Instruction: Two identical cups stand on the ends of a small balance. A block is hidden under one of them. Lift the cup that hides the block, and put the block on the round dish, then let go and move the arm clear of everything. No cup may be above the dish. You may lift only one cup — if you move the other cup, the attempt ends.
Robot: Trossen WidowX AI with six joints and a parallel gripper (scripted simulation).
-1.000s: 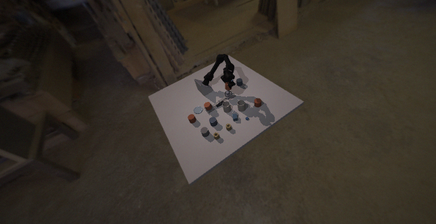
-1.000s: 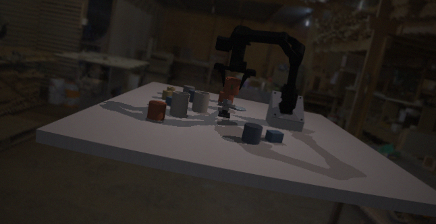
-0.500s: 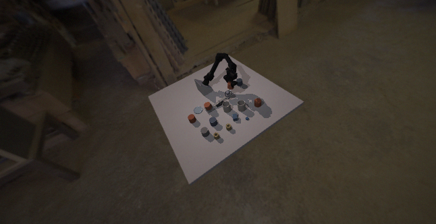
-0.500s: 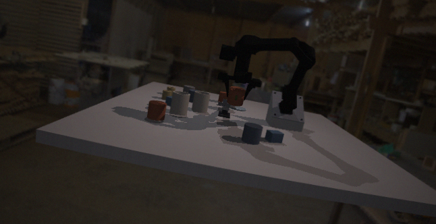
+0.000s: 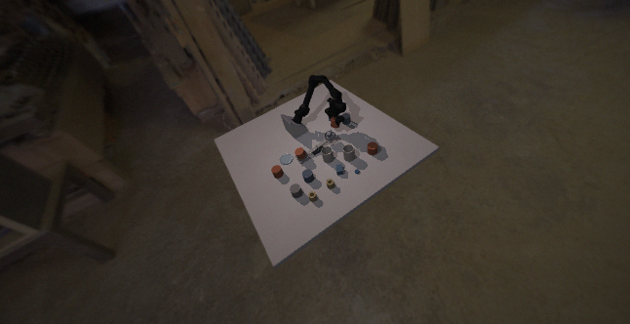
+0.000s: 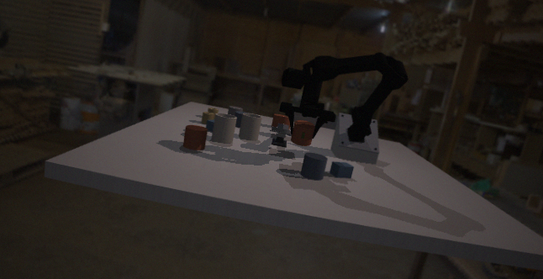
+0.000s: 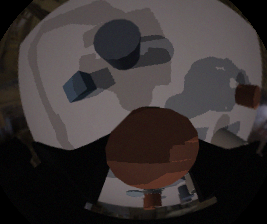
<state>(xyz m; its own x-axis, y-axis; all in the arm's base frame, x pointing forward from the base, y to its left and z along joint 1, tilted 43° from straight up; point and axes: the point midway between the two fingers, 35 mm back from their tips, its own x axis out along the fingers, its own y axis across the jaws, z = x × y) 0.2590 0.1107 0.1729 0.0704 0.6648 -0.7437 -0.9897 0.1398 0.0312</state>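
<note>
The round blue-grey dish lies 70 mm behind my gripper tip, 460 mm to the right of it and 90 mm below it. The rest, counted from my gripper tip: dark balance: 40 mm ahead, 240 mm to the right, 70 mm below.
</note>
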